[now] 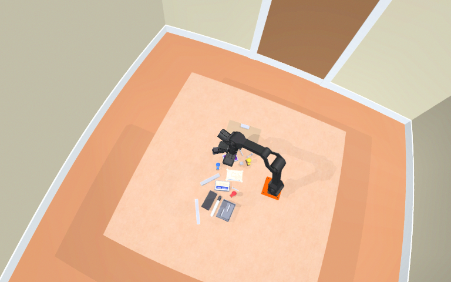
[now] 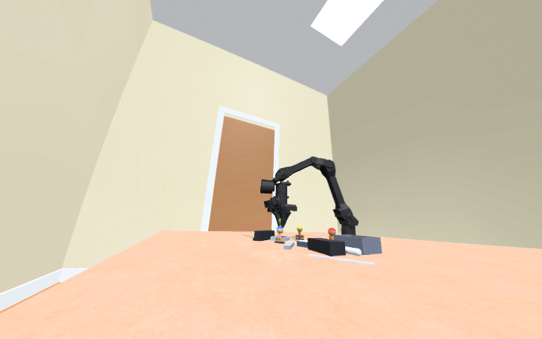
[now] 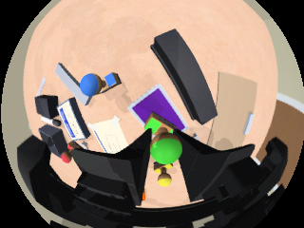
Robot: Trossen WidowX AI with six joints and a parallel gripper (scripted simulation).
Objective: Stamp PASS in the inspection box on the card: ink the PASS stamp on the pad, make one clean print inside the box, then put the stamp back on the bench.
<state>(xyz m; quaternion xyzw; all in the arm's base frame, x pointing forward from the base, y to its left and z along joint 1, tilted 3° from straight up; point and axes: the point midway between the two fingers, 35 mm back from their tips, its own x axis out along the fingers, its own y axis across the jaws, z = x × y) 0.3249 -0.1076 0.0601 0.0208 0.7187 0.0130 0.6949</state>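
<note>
My gripper tip is 5 cm above the purple ink pad. The rest, counted from my gripper tip: blue-knobbed stamp: 9 cm to the left, 5 cm ahead, 4 cm below; then black bar: 6 cm ahead, 4 cm to the right, 4 cm below; then green-knobbed stamp: right at my gripper tip.
</note>
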